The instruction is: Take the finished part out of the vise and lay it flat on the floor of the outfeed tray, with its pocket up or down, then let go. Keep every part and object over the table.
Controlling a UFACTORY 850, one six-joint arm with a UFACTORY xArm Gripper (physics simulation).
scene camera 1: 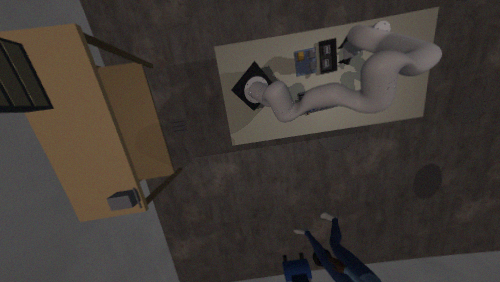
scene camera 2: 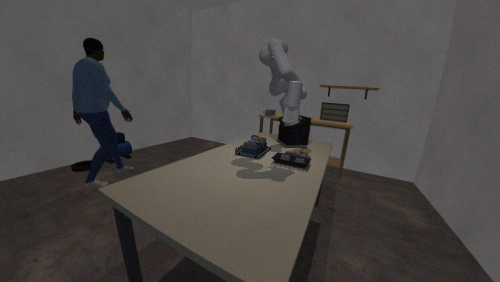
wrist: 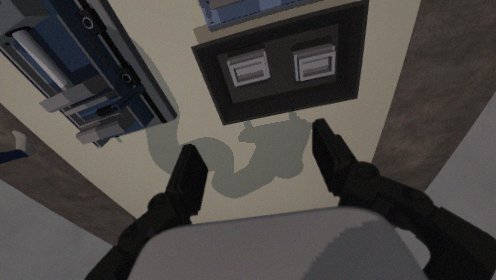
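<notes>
The dark outfeed tray lies on the table. Two grey parts lie apart in it, a left one and a right one; both look flat, with their rectangular pockets facing up. The blue vise stands left of the tray in the wrist view; the arm hides most of it in scene camera 1. I cannot make out a part between its grey jaws. My gripper is open and empty, above the table and beside the tray's near edge in the wrist view.
A blue plate carrying grey blocks and an orange piece lies just beyond the tray. The arm's base stands on a black plate at the table's end. A person is on the floor away from the table.
</notes>
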